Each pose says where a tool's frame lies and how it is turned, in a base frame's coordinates. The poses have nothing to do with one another.
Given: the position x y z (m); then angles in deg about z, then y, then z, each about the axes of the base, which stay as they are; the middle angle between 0 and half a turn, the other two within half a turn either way.
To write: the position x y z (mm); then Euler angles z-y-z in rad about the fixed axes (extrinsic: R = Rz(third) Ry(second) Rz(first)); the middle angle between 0 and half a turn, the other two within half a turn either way. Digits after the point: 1 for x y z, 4 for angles.
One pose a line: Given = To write
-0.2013, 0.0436, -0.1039, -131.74, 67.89, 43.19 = -201.3, 43.6, -103.9, -2.2993, 1.1849, 0.7538
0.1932, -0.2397, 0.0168, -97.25, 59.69, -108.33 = 193.2, -239.7, 16.8, -1.6973, 1.0418, -1.8907
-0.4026, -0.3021, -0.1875, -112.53, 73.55, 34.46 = -402.6, -302.1, -187.5, -1.9640, 1.2837, 0.6014
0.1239, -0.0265, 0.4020, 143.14, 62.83, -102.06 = 123.9, -26.5, 402.0, 2.4983, 1.0966, -1.7813
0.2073, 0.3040, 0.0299, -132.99, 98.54, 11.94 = 207.3, 304.0, 29.9, -2.3211, 1.7198, 0.2084
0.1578, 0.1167, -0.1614, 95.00, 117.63, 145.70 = 157.8, 116.7, -161.4, 1.6581, 2.0530, 2.5429
